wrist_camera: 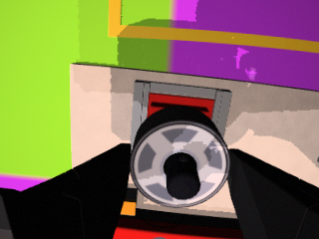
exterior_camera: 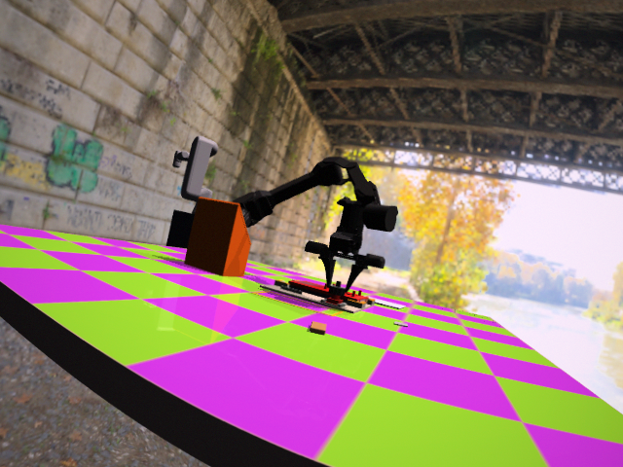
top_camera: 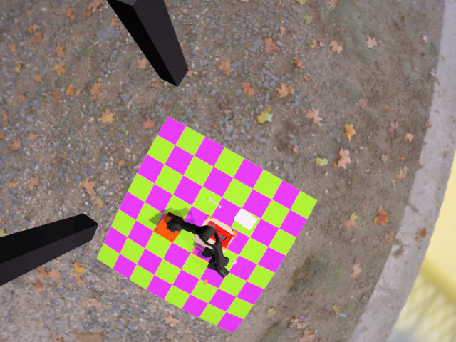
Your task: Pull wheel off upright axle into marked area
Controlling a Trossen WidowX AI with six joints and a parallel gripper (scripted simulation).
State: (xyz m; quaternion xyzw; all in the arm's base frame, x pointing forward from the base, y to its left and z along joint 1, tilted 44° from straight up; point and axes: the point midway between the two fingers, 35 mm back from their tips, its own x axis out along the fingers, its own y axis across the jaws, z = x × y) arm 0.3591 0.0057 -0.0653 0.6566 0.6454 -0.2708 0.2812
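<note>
Now: the wheel right at my gripper tip. The rest, counted from my gripper tip: brown block 280 mm to the right, 60 mm ahead, 40 mm below; white sheet 310 mm to the left, 70 mm ahead, 40 mm below; upright post right at my gripper tip.
</note>
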